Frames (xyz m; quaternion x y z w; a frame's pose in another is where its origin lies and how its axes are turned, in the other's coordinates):
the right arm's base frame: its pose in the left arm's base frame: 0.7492 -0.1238 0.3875 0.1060 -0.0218 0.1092 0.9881
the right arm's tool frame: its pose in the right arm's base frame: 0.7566 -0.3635 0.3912 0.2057 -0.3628 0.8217 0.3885
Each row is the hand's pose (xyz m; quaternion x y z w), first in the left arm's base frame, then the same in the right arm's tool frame.
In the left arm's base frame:
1: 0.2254 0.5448 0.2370 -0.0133 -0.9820 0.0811 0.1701
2: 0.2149 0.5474 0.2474 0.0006 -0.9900 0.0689 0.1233
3: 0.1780 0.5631 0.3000 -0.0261 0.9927 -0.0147 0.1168
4: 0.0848 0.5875 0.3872 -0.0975 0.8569 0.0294 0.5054
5: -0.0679 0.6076 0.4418 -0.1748 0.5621 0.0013 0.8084
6: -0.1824 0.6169 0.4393 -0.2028 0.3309 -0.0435 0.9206
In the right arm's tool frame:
1: 0.8123 0.7155 -1.3222 -0.8194 -0.1538 0.1490 0.5318
2: 0.8273 0.7153 -1.3216 -0.8151 -0.1907 0.1803 0.5165
3: 0.8920 0.7023 -1.3170 -0.7700 -0.3304 0.3526 0.4166
4: 1.0219 0.7028 -1.3148 -0.5553 -0.5325 0.5928 0.2380
5: 1.1720 0.7633 -1.3372 -0.2003 -0.6413 0.7370 0.0743
6: 1.2545 0.8362 -1.3701 -0.0459 0.6396 -0.7673 0.0110

